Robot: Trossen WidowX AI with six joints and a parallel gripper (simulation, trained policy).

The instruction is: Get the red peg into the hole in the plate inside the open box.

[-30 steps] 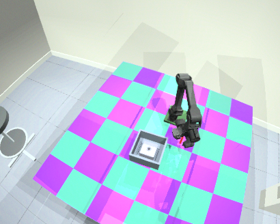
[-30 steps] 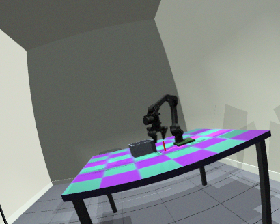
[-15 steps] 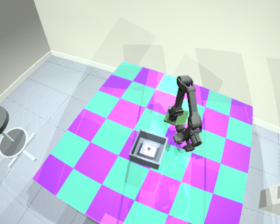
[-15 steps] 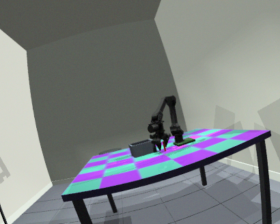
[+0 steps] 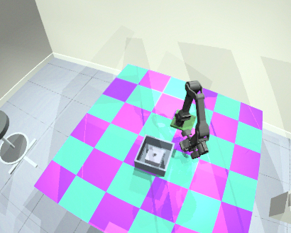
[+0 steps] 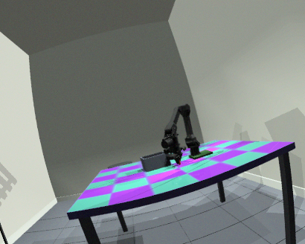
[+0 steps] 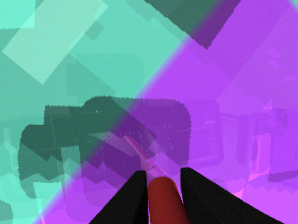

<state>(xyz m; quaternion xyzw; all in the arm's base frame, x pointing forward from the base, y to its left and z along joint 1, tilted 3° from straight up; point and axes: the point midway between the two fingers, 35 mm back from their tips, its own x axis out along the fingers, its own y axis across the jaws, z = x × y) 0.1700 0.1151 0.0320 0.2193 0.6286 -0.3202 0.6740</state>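
The grey box is 15 cm ahead of my gripper tip, 16 cm to the right of it and 2 cm above it. Round my gripper tip: red peg 1 cm to the left, 3 cm above.
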